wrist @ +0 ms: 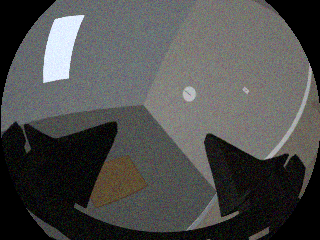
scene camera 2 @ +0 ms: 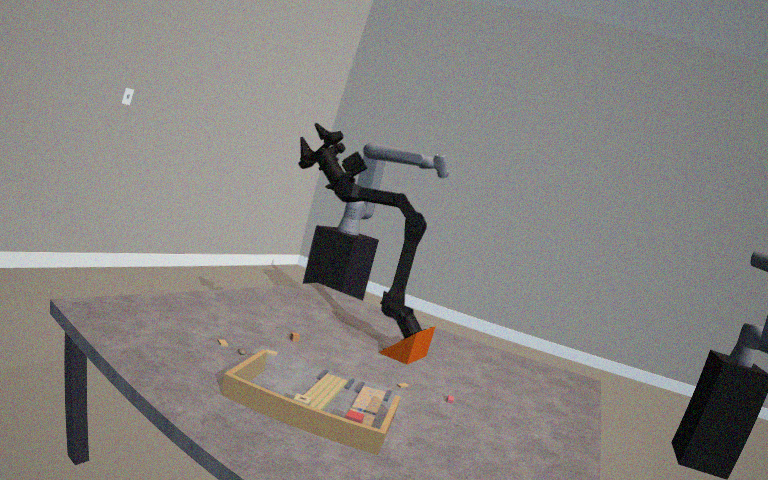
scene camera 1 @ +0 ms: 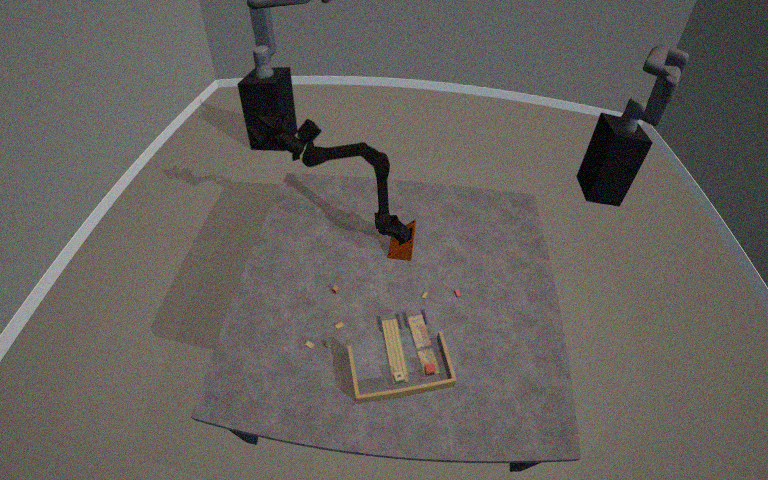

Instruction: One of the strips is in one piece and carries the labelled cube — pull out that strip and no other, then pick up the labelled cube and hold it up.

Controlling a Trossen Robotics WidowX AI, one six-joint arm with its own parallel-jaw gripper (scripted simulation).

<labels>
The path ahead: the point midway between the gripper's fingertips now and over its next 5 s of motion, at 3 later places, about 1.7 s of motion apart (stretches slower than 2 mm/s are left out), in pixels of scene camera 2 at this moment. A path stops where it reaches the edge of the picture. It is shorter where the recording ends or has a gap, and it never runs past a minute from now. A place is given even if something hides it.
My gripper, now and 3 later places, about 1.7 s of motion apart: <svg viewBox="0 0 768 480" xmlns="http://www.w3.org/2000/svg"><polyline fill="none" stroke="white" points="308,130 304,271 343,354 334,379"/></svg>
</labels>
